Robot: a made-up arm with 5 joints. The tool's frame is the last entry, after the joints.
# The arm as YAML. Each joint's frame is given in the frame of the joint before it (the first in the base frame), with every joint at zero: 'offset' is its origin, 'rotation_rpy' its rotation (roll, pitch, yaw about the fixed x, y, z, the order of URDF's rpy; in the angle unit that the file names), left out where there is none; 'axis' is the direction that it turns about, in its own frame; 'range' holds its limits. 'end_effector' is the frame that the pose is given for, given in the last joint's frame.
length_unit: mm
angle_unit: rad
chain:
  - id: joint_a
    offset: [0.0, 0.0, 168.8]
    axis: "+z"
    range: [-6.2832, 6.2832]
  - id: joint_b
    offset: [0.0, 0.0, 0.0]
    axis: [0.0, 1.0, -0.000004]
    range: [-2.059, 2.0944]
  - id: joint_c
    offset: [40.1, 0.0, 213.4]
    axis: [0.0, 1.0, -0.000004]
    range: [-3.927, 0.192]
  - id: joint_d
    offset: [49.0, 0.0, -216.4]
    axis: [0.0, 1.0, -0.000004]
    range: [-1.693, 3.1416]
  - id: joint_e
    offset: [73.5, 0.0, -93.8]
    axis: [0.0, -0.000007, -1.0]
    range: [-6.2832, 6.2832]
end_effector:
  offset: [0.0, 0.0, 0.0]
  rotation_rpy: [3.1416, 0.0, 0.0]
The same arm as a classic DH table. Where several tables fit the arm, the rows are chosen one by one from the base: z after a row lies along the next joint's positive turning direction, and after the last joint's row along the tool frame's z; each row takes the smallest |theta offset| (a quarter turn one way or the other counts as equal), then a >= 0, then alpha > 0; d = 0 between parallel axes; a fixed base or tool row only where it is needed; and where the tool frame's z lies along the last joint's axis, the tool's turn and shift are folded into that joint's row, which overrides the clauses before.
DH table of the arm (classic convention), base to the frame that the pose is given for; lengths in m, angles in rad. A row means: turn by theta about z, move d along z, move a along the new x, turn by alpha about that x. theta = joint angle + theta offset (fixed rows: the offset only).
joint_a: theta0 0.0000, d 0.1688, a 0.0000, alpha -1.5708
joint_b: theta0 -1.3851, d 0.0000, a 0.2171, alpha 0.0000
joint_c: theta0 -0.4084, d 0.0000, a -0.2219, alpha 0.0000
joint_d: theta0 -1.3481, d 0.0000, a -0.0735, alpha 1.5708
joint_e: theta0 3.1416, d 0.0938, a 0.0000, alpha 0.0000
Joint limits (rad, base to tool): -6.2832..6.2832 -2.0590..2.0944 -3.9270..0.1920 -1.6930..3.1416 -6.2832..6.2832

